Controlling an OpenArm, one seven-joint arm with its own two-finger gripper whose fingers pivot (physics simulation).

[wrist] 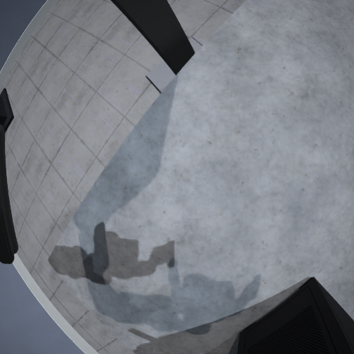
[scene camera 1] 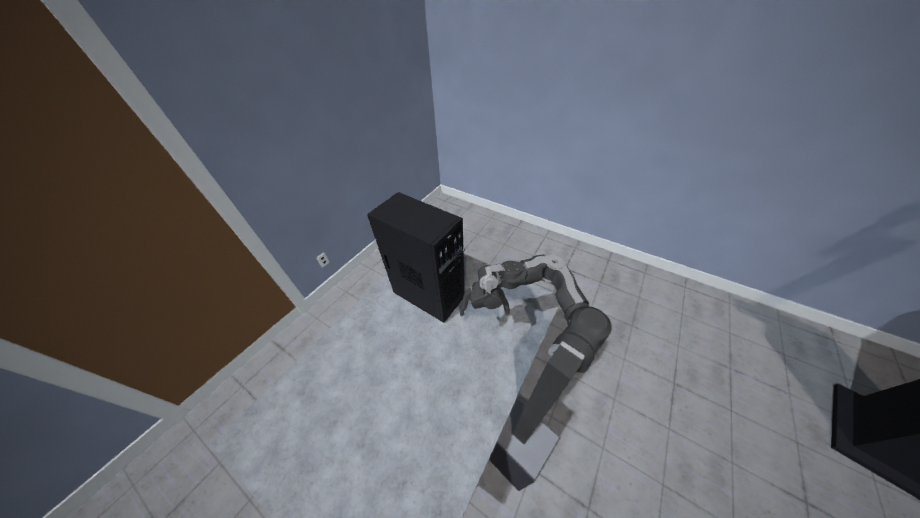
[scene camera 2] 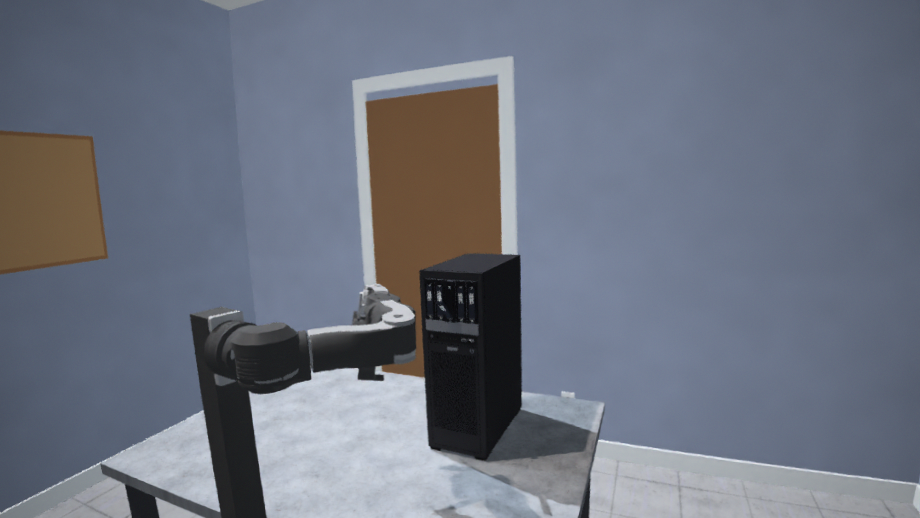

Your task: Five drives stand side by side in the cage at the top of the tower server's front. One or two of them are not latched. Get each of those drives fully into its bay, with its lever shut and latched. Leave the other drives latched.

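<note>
The black tower server [scene camera 1: 415,254] [scene camera 2: 502,341] [wrist: 290,325] stands upright on the table. Five drives stand side by side in the cage [scene camera 2: 452,326] at the top of its front. The middle drive [scene camera 2: 450,292] looks darker than the others, and its lever [scene camera 2: 444,311] sticks out from near its lower end. The other four drives show bright lever faces that look upright and shut. How far the middle drive sits in its bay is too small to tell. My gripper [scene camera 1: 484,312] is open and empty, in front of the tower and below the cage, apart from it. The wrist view shows no drives.
The table [scene camera 1: 360,411] [scene camera 2: 334,424] [wrist: 270,150] carries the tower near one edge. The arm's dark post [scene camera 1: 547,398] [scene camera 2: 231,437] [wrist: 160,35] stands by the table's edge. The arm [scene camera 1: 569,289] [scene camera 2: 360,344] bends toward the tower. Walls stand behind the tower.
</note>
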